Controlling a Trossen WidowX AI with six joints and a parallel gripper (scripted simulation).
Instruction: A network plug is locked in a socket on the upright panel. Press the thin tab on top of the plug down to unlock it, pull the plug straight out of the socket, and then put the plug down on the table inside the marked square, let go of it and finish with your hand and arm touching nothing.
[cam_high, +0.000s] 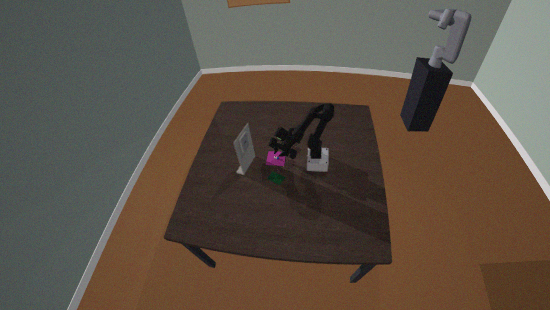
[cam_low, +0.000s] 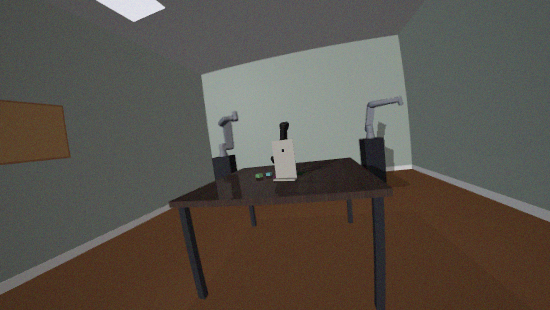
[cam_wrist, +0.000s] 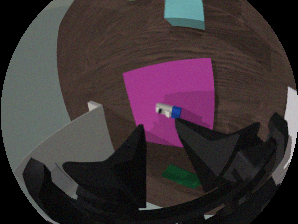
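The plug is 30 mm below my gripper tip. Round my gripper tip: magenta marked square: 10 mm ahead, 40 mm below; then white upright panel: 180 mm ahead, 50 mm to the left, 100 mm above.
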